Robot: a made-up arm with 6 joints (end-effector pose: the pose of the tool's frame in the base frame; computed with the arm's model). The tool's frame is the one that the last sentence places. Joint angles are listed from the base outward.
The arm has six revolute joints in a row. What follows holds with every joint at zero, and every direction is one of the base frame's. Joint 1 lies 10.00 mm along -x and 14.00 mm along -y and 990.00 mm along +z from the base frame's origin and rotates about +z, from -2.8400 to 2.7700 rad. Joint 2 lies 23.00 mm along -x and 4.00 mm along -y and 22.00 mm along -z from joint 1 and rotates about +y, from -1.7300 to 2.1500 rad. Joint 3 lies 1.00 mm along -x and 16.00 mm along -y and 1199.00 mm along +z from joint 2 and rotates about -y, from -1.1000 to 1.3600 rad. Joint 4 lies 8.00 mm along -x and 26.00 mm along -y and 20.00 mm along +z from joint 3 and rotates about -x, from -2.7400 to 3.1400 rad. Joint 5 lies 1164.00 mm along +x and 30.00 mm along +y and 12.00 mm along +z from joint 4 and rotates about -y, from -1.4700 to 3.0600 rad. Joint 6 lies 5.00 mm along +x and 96.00 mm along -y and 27.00 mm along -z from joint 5 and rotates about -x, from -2.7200 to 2.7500 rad. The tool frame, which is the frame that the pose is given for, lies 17.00 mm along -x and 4.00 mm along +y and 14.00 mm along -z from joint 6; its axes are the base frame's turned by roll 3.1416, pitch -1.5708 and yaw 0.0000 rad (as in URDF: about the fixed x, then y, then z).
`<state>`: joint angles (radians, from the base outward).
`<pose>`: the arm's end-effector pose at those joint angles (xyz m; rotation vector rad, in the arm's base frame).
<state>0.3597 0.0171 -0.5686 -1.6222 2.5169 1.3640</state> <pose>0.9063 0.2512 1.4612 0.6869 -0.9423 0.7644</pose>
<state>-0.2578 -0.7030 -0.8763 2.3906 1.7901 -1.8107</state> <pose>0.3473 -0.1122 1.7312 -1.9856 -1.2059 -0.3422</pose>
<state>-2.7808 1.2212 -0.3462 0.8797 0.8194 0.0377</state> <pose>-1.1319 -0.3251 0.2019 1.4314 -1.9239 0.5884</pose>
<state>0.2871 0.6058 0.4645 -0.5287 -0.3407 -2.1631</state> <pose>1.7298 0.4002 1.7862 -0.8441 1.8162 0.0496</pose>
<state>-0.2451 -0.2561 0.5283 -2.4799 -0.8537 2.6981</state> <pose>0.4777 -0.1285 2.9055 0.1462 0.6820 2.8016</pose>
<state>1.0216 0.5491 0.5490 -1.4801 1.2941 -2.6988</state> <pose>0.9539 1.4675 1.9475 0.9643 1.1750 0.6701</pose>
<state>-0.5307 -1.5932 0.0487 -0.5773 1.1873 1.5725</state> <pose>-1.1621 0.5378 2.1197 -0.9794 -0.9728 1.4047</pose>
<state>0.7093 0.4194 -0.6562 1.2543 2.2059 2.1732</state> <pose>0.8720 0.6692 1.0721 -1.0039 0.6298 2.4724</pose>
